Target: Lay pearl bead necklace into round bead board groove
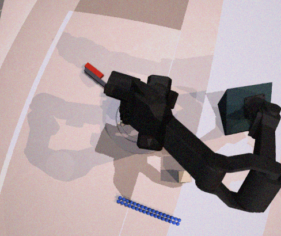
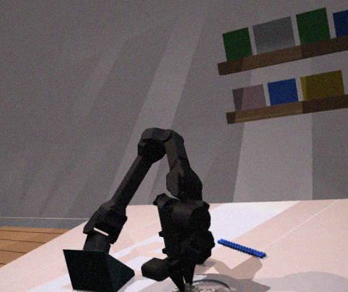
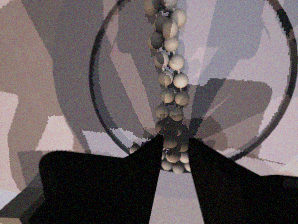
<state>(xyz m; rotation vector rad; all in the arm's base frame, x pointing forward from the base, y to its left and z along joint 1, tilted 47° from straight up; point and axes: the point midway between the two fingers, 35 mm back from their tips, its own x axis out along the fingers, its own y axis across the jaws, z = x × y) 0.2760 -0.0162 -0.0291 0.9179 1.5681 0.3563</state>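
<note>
Now: gripper tip 40 mm short of the round bead board, 20 mm to the left of it and 10 mm above it. Round my gripper tip: small beige cube 170 mm to the left, 40 mm behind; grey block 180 mm to the right, 150 mm ahead, 10 mm below.
</note>
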